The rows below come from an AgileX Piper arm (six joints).
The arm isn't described. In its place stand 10 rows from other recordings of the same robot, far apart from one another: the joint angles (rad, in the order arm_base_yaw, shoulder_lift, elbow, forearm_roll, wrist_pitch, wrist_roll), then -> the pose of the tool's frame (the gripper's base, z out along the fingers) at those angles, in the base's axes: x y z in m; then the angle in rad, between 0 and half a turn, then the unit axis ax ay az.
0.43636 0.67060 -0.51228 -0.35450 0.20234 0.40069 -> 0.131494, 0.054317, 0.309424, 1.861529, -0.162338, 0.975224, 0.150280
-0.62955 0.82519 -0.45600 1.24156 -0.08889 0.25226 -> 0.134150, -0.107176, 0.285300, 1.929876, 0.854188, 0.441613, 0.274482
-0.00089 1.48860 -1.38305 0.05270 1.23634 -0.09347 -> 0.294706, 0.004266, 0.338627, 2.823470, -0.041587, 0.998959, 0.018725
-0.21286 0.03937 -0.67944 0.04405 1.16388 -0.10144 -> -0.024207, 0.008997, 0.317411, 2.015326, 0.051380, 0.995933, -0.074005
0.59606 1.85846 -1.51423 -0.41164 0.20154 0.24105 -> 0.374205, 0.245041, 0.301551, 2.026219, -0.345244, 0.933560, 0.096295
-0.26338 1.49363 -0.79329 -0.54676 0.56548 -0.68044 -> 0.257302, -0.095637, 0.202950, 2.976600, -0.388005, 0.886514, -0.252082
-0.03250 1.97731 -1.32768 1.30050 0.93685 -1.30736 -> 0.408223, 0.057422, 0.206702, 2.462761, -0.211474, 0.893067, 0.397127
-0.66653 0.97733 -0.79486 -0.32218 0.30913 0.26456 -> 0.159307, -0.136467, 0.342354, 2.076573, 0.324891, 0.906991, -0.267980
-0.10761 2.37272 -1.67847 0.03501 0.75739 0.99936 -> 0.464504, -0.047978, 0.077587, 2.966992, 0.534524, 0.843256, 0.056600
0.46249 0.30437 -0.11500 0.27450 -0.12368 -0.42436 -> 0.077224, 0.035100, 0.242310, 1.573366, -0.283315, 0.948839, 0.139417
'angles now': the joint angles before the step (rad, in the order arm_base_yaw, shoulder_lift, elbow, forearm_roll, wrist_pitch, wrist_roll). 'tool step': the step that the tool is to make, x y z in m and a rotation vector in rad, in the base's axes. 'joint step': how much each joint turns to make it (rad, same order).
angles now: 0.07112 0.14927 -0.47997 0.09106 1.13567 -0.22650
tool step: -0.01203 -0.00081 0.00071 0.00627 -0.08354 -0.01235
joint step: -0.01289 -0.08466 0.00001 0.00101 0.00089 -0.00001
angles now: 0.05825 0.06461 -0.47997 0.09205 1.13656 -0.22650
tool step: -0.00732 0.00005 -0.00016 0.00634 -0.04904 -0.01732
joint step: -0.01979 -0.05129 0.00002 0.00464 0.00199 0.00006
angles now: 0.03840 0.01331 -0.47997 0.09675 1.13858 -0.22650
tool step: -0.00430 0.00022 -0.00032 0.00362 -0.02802 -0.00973
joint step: -0.01169 -0.02996 0.00001 0.00334 0.00184 -0.00001
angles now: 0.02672 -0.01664 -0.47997 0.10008 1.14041 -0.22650
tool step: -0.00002 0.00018 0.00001 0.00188 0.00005 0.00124
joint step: 0.00006 -0.00004 0.00001 0.00220 0.00002 0.00006
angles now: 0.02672 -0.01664 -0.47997 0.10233 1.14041 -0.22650
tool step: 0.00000 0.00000 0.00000 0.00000 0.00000 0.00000
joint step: 0.00000 0.00000 0.00000 0.00000 0.00000 0.00000
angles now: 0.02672 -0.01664 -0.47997 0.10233 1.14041 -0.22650
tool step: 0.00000 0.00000 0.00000 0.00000 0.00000 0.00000
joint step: 0.00000 0.00000 0.00000 0.00000 0.00000 0.00000
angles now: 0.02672 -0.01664 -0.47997 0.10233 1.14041 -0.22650
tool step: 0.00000 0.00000 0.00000 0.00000 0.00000 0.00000
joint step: 0.00000 0.00000 0.00000 0.00000 0.00000 0.00000
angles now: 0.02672 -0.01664 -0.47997 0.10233 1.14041 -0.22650
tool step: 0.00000 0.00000 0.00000 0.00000 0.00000 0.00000
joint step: 0.00000 0.00000 0.00000 0.00000 0.00000 0.00000
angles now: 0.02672 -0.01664 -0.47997 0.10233 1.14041 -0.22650
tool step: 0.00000 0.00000 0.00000 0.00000 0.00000 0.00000
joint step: 0.00000 0.00000 0.00000 0.00000 0.00000 0.00000
